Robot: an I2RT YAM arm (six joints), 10 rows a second.
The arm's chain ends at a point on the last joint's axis. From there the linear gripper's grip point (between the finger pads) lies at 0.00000 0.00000 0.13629 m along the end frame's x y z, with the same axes.
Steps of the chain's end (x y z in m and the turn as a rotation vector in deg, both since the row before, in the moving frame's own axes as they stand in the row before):
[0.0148 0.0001 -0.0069 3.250 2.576 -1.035]
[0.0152 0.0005 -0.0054 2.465 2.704 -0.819]
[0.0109 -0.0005 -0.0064 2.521 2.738 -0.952]
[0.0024 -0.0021 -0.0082 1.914 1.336 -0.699]
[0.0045 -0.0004 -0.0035 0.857 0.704 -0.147]
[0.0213 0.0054 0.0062 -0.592 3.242 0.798]
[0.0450 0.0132 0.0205 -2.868 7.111 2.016]
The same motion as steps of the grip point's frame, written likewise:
[0.0209 -0.0077 -0.0073 3.250 2.576 -1.035]
[0.0216 -0.0054 -0.0057 2.465 2.704 -0.819]
[0.0174 -0.0065 -0.0067 2.521 2.738 -0.952]
[0.0055 -0.0067 -0.0083 1.914 1.336 -0.699]
[0.0062 -0.0024 -0.0035 0.857 0.704 -0.147]
[0.0290 0.0069 0.0060 -0.592 3.242 0.798]
[0.0617 0.0203 0.0193 -2.868 7.111 2.016]

